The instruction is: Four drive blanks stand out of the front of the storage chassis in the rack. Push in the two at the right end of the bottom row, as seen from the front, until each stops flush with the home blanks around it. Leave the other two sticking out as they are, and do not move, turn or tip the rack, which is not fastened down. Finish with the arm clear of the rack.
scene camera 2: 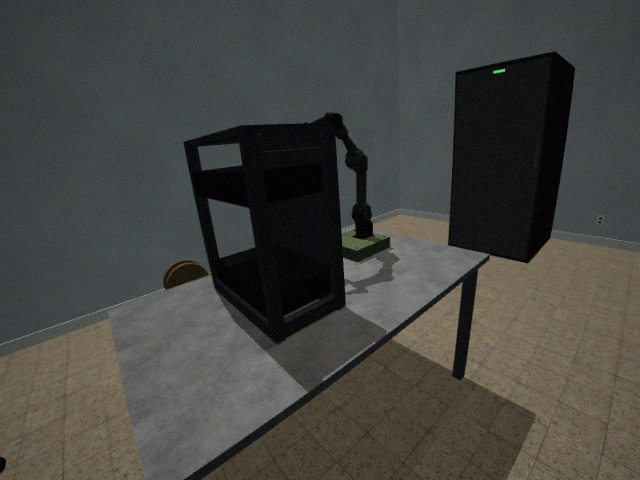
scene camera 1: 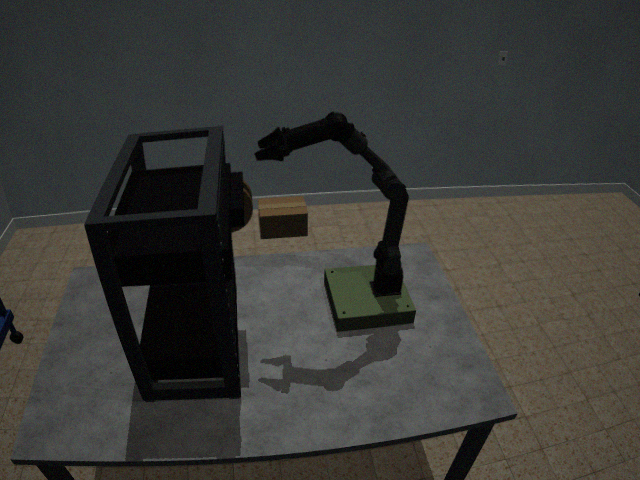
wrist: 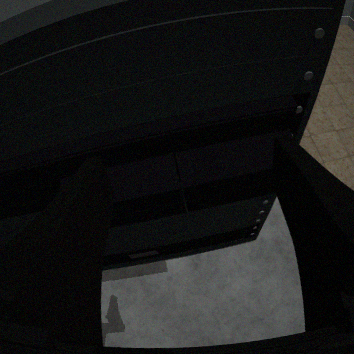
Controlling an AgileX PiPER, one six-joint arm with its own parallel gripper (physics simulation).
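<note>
The black rack (scene camera 1: pixel 211 170) (scene camera 2: pixel 262 232) stands upright on the table. In scene camera 1, dark blanks (scene camera 1: pixel 236 198) stand out from its right-hand face; their rows cannot be told apart. In the wrist view, two dark blocks, a left one (wrist: pixel 142 179) and a right one (wrist: pixel 227 161), jut out side by side with a thin gap between them. How far each stands out is too dark to tell. My gripper (scene camera 1: pixel 256 148) (wrist: pixel 188 164) is open and empty, its fingers wide apart. In scene camera 1 it is in front of the rack, higher than the blanks and apart from them. The rack hides it in scene camera 2.
The arm's green base (scene camera 1: pixel 351 294) (scene camera 2: pixel 356 245) is fixed on the grey table (scene camera 1: pixel 289 423) (scene camera 2: pixel 196 372). A cardboard box (scene camera 1: pixel 283 219) and a round brown object (scene camera 1: pixel 248 204) (scene camera 2: pixel 183 273) show beyond the table. A tall black cabinet (scene camera 2: pixel 501 160) stands on the floor at the right.
</note>
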